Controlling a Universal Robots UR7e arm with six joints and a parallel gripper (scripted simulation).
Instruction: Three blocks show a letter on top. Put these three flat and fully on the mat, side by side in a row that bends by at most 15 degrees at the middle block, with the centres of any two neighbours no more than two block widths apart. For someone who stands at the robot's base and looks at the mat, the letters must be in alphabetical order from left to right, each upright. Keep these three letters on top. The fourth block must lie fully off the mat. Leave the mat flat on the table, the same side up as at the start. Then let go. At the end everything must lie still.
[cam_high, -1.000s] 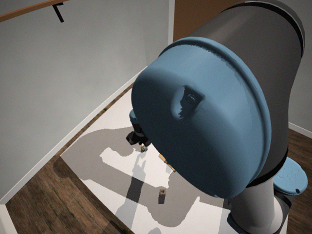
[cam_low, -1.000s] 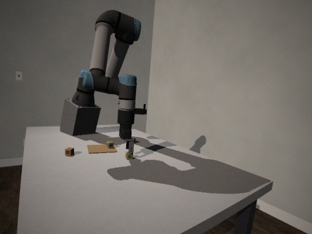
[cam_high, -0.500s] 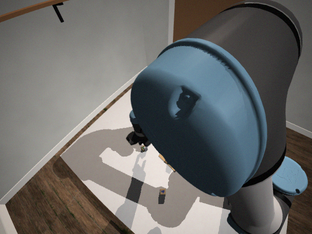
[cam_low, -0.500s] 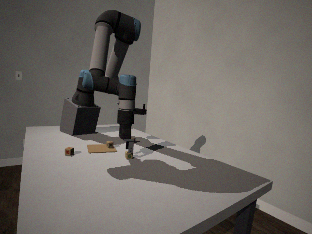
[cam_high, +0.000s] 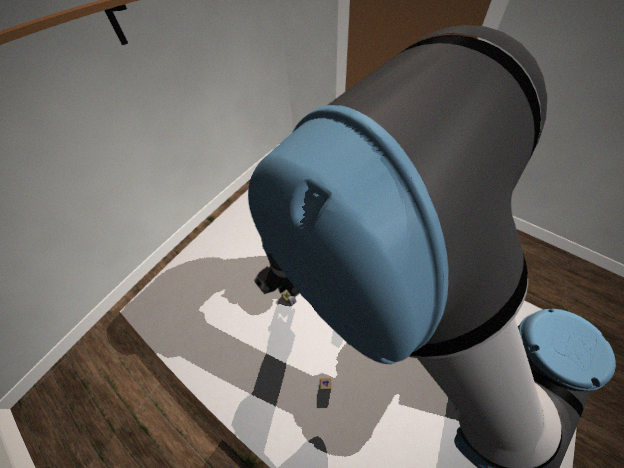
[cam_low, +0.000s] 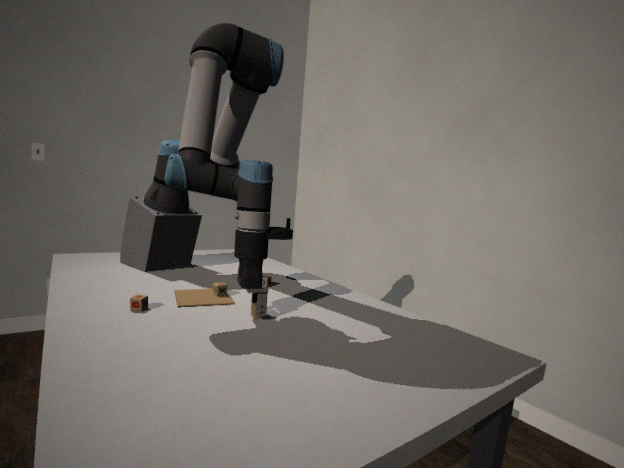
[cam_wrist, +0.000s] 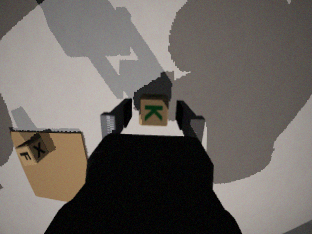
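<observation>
Now: hand 180 mm past the tan mat, 90 mm to the left of it and 30 mm above it. From my hand the other things lie so: block (250 mm to the right, 130 mm behind, 20 mm below).
</observation>
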